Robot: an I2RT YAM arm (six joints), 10 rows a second.
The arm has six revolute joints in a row. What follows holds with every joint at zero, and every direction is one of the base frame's.
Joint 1 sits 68.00 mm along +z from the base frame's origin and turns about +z.
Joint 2 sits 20.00 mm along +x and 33.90 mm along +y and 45.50 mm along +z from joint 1 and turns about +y.
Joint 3 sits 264.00 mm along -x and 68.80 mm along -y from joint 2 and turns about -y.
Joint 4 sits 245.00 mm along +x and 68.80 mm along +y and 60.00 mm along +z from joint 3 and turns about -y.
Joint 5 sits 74.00 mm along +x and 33.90 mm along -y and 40.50 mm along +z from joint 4 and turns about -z.
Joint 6 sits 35.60 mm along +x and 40.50 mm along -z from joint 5 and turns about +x.
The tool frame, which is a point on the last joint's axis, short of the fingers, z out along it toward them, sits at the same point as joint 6; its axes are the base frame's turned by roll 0.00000, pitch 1.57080 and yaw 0.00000 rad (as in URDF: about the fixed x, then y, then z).
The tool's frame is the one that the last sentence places.
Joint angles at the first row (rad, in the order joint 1, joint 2, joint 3, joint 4, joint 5, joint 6):
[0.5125, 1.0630, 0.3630, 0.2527, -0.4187, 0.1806]
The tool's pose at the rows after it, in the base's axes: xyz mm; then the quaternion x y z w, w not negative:
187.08 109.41 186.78 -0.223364 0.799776 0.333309 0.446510
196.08 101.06 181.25 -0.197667 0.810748 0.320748 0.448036
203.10 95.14 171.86 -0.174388 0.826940 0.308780 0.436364
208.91 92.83 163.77 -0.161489 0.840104 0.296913 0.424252
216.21 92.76 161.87 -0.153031 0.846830 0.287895 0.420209
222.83 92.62 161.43 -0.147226 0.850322 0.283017 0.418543
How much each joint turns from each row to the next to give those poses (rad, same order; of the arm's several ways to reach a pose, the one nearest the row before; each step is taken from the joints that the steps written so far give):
[-0.0496, 0.0133, 0.0000, 0.0336, 0.0039, 0.0069]
[-0.0515, 0.0393, 0.0000, 0.0237, 0.0041, 0.0076]
[-0.0354, 0.0504, 0.0000, 0.0088, 0.0088, 0.0099]
[-0.0168, 0.0503, 0.0068, 0.0030, 0.0138, 0.0001]
[-0.0092, 0.0405, 0.0229, -0.0008, 0.0145, 0.0000]
[-0.0092, 0.0316, 0.0218, 0.0007, 0.0057, -0.0001]

